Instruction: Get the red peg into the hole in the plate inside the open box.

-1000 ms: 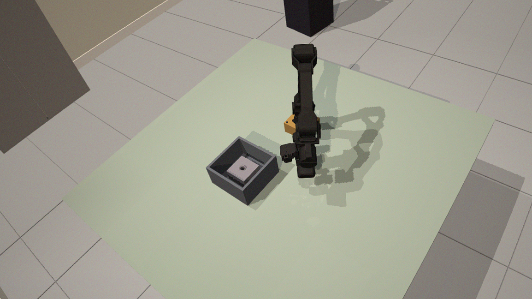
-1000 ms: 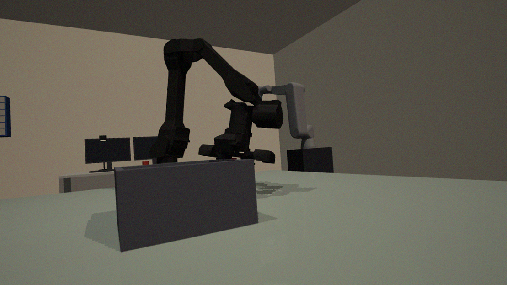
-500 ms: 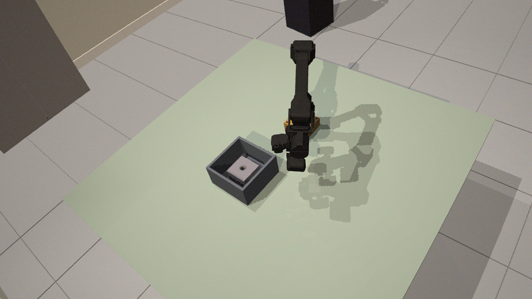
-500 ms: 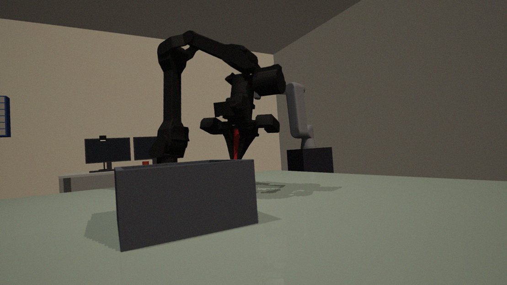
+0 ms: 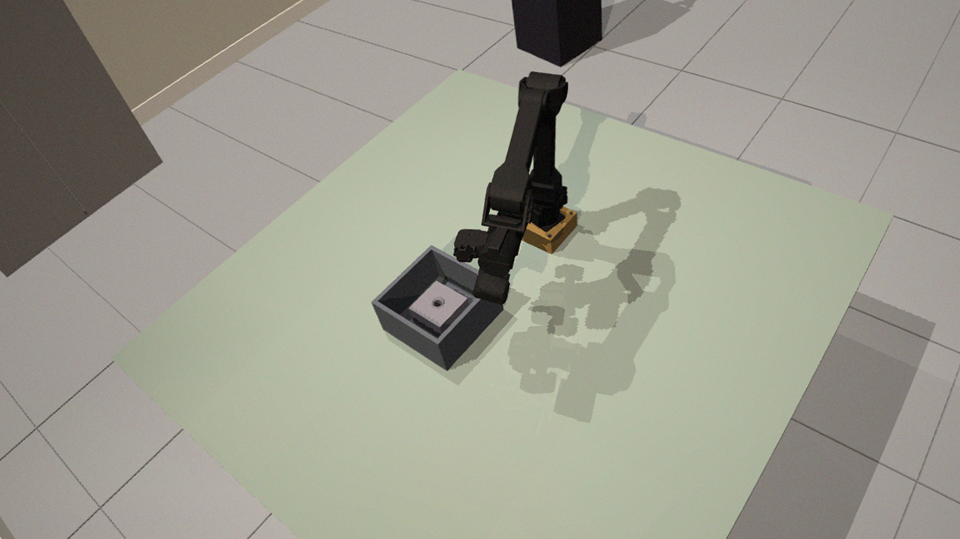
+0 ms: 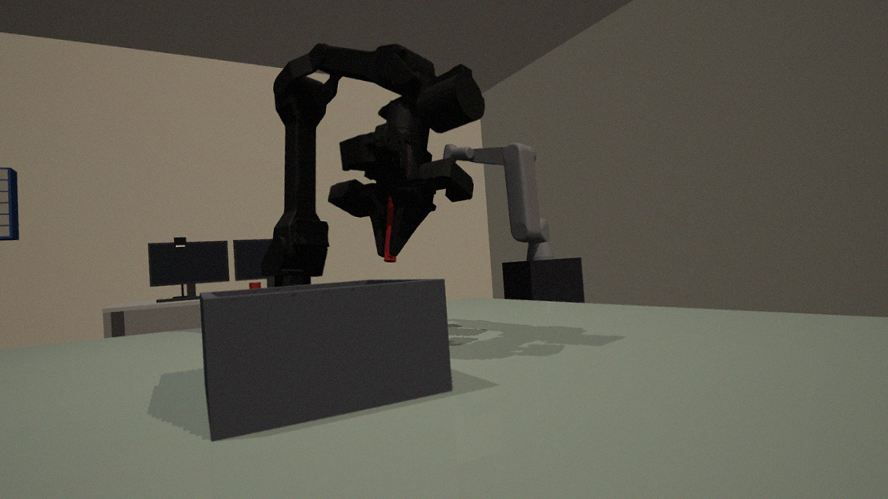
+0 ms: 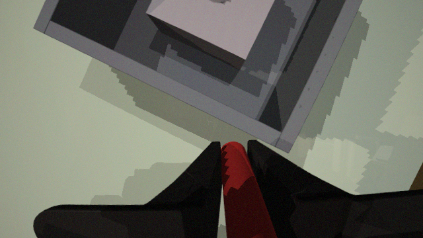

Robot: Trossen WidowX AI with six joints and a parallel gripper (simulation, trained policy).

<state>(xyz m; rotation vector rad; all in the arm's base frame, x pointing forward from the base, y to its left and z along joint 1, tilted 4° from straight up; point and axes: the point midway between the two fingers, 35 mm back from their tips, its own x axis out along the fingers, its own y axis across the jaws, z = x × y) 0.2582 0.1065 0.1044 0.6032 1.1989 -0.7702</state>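
My gripper tip is 10 mm past the red peg, 10 mm to the right of it and 30 mm below it. Round my gripper tip: light grey plate: 70 mm ahead, 90 mm to the right, 80 mm below; then dark grey box: 70 mm ahead, 90 mm to the right, 100 mm below.
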